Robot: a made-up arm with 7 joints.
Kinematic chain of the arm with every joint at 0, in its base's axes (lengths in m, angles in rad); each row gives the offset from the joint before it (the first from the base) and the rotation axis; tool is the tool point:
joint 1: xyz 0 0 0.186 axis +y
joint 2: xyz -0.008 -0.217 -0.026 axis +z
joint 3: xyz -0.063 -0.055 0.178 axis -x
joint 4: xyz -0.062 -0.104 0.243 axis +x
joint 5: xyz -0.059 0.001 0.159 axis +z
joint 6: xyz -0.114 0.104 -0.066 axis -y
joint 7: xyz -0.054 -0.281 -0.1 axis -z
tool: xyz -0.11 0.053 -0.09
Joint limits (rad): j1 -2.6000..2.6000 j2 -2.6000..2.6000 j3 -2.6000..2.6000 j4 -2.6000..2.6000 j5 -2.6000..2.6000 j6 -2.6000..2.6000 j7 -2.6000..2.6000
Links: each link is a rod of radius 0.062 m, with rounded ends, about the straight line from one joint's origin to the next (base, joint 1, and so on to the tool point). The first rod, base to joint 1, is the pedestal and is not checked.
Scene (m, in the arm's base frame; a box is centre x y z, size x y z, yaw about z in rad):
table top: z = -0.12
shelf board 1: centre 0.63 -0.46 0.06 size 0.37 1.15 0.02 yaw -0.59
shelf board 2: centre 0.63 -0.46 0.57 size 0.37 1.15 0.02 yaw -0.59
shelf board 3: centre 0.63 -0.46 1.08 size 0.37 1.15 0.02 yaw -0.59
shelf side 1: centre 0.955 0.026 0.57 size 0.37 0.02 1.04 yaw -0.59
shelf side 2: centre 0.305 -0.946 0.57 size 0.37 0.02 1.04 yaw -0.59
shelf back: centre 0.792 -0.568 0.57 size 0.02 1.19 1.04 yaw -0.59
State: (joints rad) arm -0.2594 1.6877 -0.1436 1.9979 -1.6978 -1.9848 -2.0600
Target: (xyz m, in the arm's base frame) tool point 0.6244 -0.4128 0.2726
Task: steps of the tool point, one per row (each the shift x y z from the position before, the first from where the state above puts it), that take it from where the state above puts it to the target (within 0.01 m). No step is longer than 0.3 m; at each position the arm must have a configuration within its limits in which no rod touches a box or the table.
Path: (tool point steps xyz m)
1: 0.1176 0.2326 -0.0301
2: 0.0309 0.2535 -0.0838
3: -0.0537 0.2187 -0.1390
4: -0.1125 0.1344 -0.1778
5: 0.1668 -0.1864 0.0084
6: 0.0789 -0.2369 -0.0545
7: -0.0295 -0.2309 -0.0860

